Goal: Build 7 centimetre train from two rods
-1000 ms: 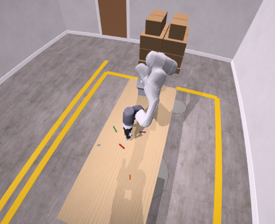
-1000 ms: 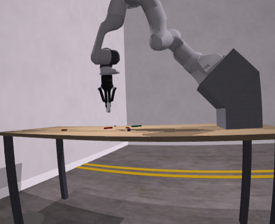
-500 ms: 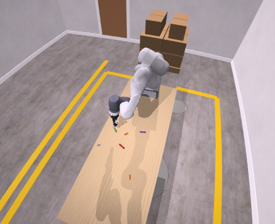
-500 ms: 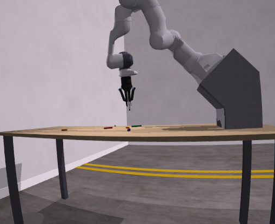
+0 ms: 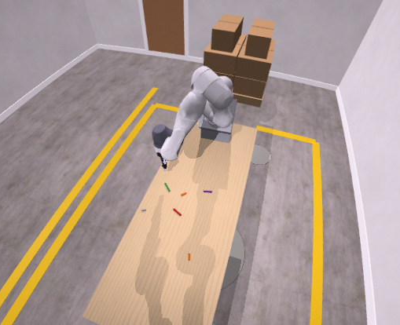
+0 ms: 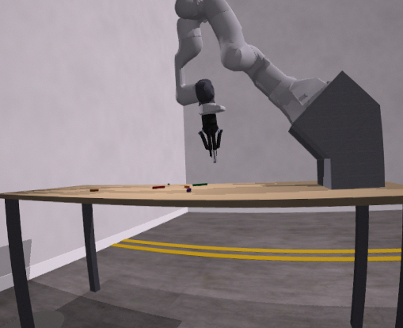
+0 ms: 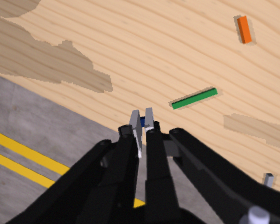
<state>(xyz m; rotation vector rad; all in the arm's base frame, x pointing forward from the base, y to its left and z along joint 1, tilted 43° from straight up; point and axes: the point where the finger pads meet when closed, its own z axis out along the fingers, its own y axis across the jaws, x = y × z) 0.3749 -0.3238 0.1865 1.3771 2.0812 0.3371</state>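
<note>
My gripper is now 14 cm above the green rod, 7 cm short of it and 2 cm to the right of it. From my hand the other things lie so: small blue rod: 3 cm below; then red rod: 26 cm ahead, 14 cm below, 11 cm to the left; then grey rod: 27 cm ahead, 14 cm below, 11 cm to the right.
</note>
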